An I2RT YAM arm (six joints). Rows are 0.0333 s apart.
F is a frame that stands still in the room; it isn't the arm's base.
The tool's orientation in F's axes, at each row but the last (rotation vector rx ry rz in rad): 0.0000, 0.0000, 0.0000; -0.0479, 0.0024, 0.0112; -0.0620, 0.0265, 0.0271; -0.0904, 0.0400, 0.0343; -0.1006, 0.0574, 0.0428; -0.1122, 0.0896, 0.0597
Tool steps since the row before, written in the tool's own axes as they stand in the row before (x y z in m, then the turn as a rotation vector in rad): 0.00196, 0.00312, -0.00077, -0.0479, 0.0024, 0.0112; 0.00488, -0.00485, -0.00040, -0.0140, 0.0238, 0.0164; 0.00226, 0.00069, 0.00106, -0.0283, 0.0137, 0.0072; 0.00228, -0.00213, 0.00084, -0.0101, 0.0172, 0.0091; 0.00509, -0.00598, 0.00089, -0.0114, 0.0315, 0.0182; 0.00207, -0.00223, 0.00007, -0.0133, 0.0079, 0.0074
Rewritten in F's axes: 0.00196, 0.00312, -0.00077, -0.0479, 0.0024, 0.0112; 0.00493, -0.00481, -0.00018, -0.0142, 0.0244, 0.0153; 0.00227, 0.00081, 0.00095, -0.0285, 0.0134, 0.0071; 0.00239, -0.00197, 0.00093, -0.0104, 0.0176, 0.0079; 0.00540, -0.00565, 0.00117, -0.0118, 0.0327, 0.0156; 0.00221, -0.00209, 0.00012, -0.0131, 0.0080, 0.0077
